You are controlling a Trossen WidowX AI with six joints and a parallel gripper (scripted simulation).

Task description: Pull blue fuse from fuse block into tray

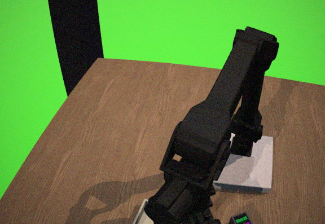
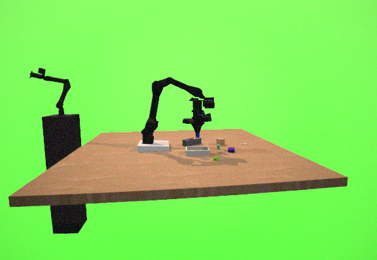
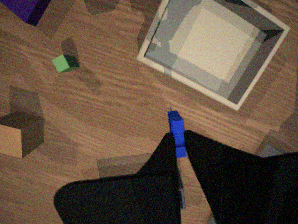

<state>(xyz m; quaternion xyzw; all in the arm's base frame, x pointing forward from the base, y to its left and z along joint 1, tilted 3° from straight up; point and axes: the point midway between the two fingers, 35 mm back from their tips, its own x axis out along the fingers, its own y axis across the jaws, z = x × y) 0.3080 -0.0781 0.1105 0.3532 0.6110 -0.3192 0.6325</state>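
The grey tray lies 10 mm behind my gripper tip, 90 mm to the right of it and 90 mm below it. Round my gripper tip: red fuse 20 mm behind, 140 mm to the left, 70 mm below; purple fuse 50 mm behind, 120 mm to the left, 70 mm below; blue fuse 10 mm below.
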